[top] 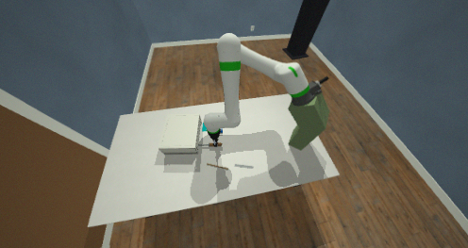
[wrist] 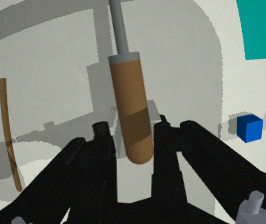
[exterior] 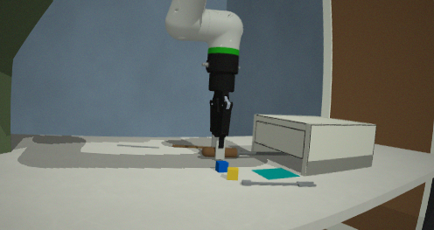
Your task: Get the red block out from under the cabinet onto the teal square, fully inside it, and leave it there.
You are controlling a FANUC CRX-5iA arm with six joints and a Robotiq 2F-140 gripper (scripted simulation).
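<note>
Right now my hand is 80 mm past the blue block, 120 mm to the left of it and 30 mm above it. From my hand the other things lie so: yellow cube (100 mm behind, 190 mm to the right, 30 mm below); then thin wooden stick (40 mm ahead, 170 mm to the left, 30 mm below); then hooked tool (130 mm ahead, 80 mm to the right, 20 mm below).
</note>
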